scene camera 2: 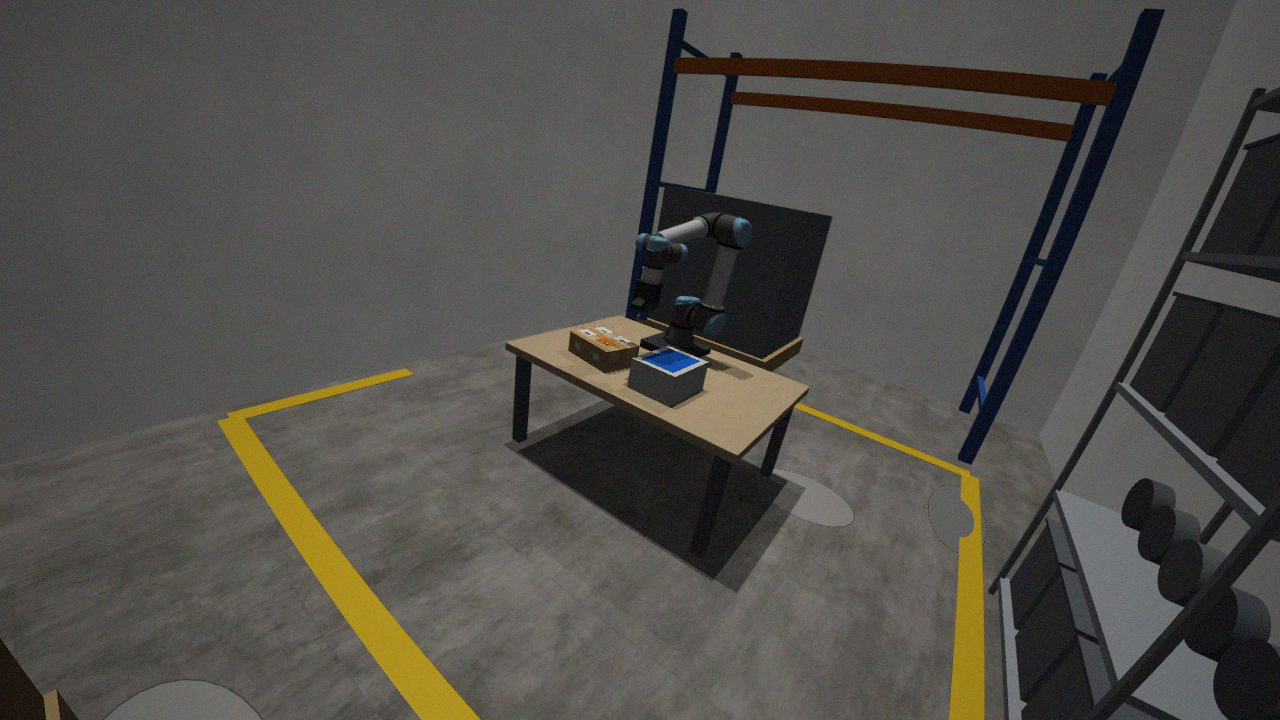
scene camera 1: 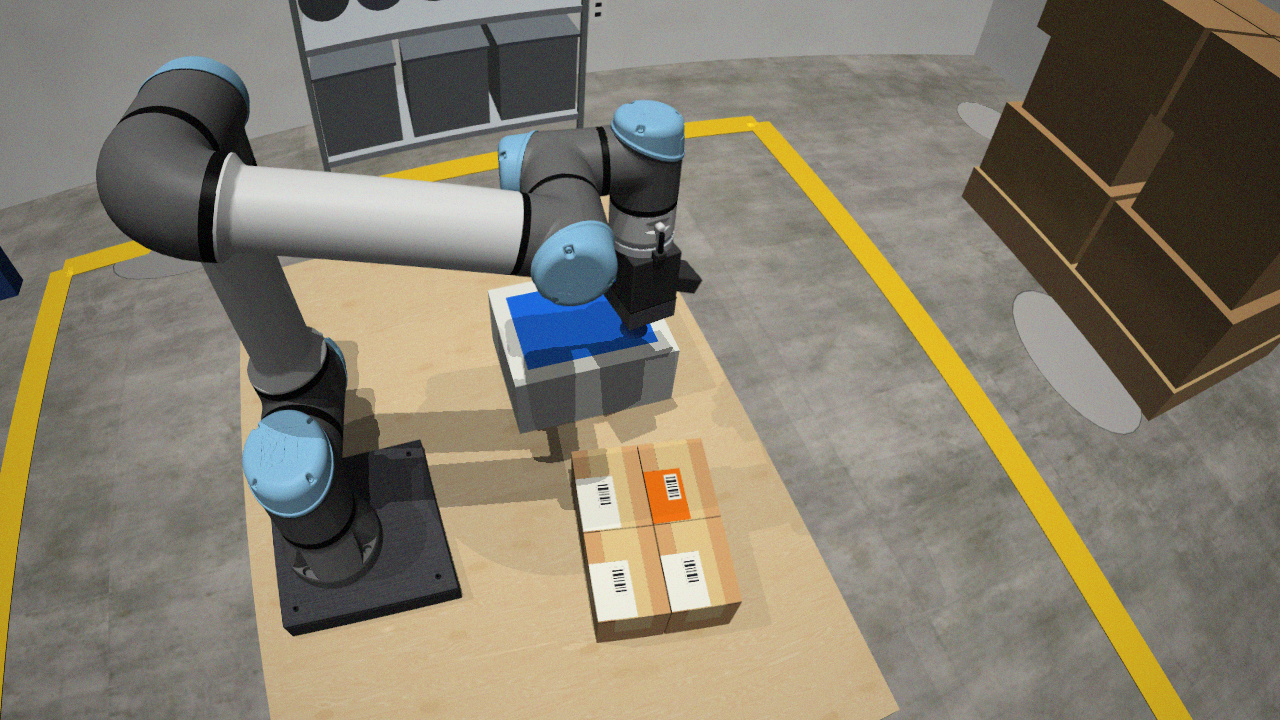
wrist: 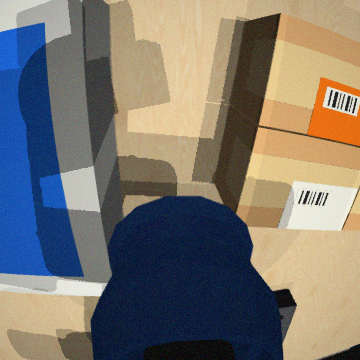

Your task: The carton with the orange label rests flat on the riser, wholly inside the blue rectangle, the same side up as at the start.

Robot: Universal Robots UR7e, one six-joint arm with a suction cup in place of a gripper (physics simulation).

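Pixels of known places: end effector, tool point: [scene camera 2: 642, 318] [wrist: 180, 259]; arm's base, origin of the base link: [scene camera 2: 678, 341] [scene camera 1: 333, 541].
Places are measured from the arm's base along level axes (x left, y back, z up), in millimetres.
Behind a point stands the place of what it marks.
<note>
The carton with the orange label [scene camera 1: 669, 495] @(x -154, y -453, z 57 mm) [wrist: 295, 60] @(x -100, y -500, z 57 mm) lies flat, label up, at the back right of a two-by-two block of cartons in scene camera 1. The grey riser [scene camera 1: 590, 394] @(x 62, y -443, z 27 mm) [scene camera 2: 664, 385] @(x 202, y -604, z 37 mm) [wrist: 72, 120] @(x 66, y -489, z 86 mm) stands apart beside the block, with the blue rectangle [scene camera 1: 554, 326] @(x 161, y -429, z 86 mm) [scene camera 2: 671, 360] @(x 162, y -475, z 86 mm) [wrist: 15, 150] @(x 114, y -479, z 86 mm) on its top. No carton is on it. My suction cup [scene camera 1: 634, 329] [wrist: 180, 220] is off and bare, raised, and touches no carton. In scene camera 1 it overlaps the riser's right front corner; in the wrist view it appears between riser and cartons. The arm hides part of the rectangle.
Three white-labelled cartons [scene camera 1: 601, 492] @(x -110, y -373, z 58 mm) [scene camera 1: 622, 582] @(x -239, y -336, z 57 mm) [scene camera 1: 702, 582] @(x -286, y -427, z 57 mm) adjoin the orange-labelled one. The arm's dark base plate [scene camera 1: 407, 573] @(x -90, y -87, z 4 mm) stands on the wooden table [scene camera 1: 501, 653] @(x -235, y -161, z -34 mm) [scene camera 2: 751, 411] @(x 501, y -411, z -35 mm). Large brown boxes [scene camera 1: 1100, 152] are stacked on the floor beyond the yellow line.
</note>
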